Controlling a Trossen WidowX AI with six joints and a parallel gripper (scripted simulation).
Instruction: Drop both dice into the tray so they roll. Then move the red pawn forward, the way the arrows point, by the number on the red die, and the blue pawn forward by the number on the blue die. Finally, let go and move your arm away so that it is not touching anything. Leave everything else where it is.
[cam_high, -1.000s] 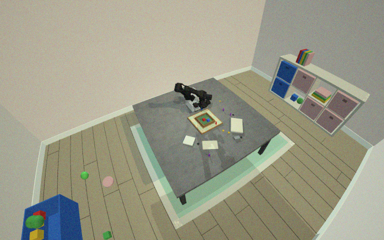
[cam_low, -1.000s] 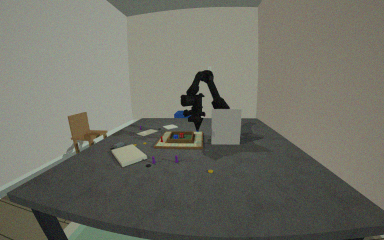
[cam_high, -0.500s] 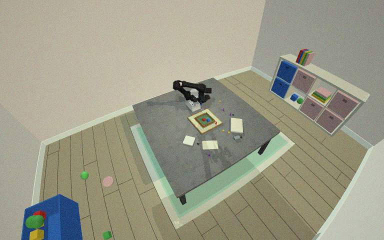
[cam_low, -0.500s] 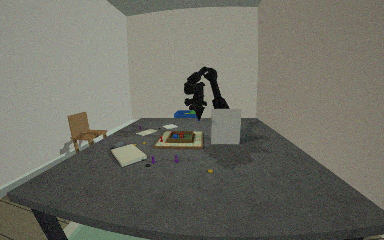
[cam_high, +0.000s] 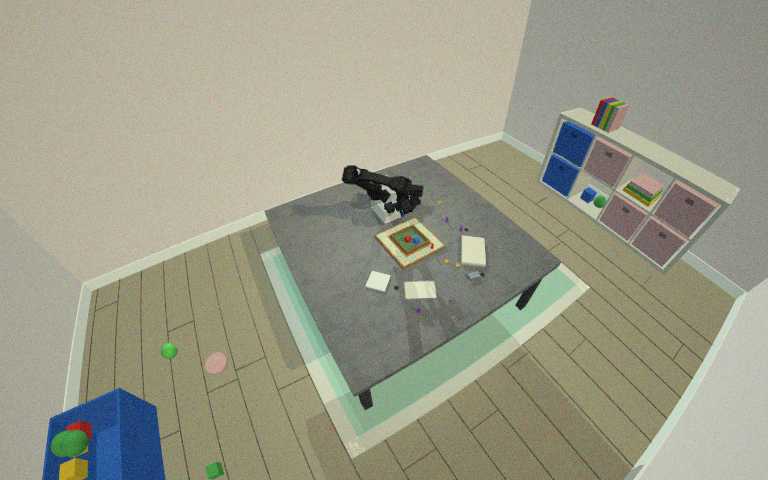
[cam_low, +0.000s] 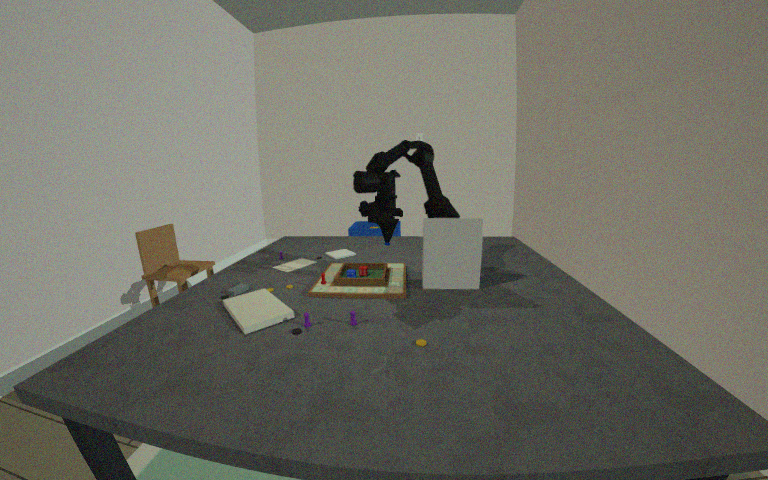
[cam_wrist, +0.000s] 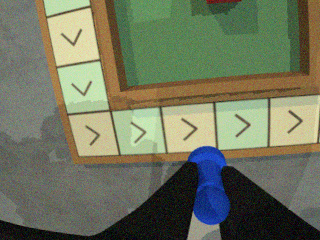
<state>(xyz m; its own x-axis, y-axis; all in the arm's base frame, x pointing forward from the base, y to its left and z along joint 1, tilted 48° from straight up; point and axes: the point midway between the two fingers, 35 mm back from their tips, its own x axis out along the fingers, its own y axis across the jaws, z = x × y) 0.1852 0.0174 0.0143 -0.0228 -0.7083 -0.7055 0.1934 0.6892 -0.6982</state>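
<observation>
The green tray lies 120 mm below my gripper tip and 90 mm ahead of it. The rest, counted from my gripper tip: red pawn 200 mm ahead, 100 mm below, 70 mm to the left; blue pawn 10 mm above; flat white box 330 mm ahead, 250 mm to the left, 120 mm below.
</observation>
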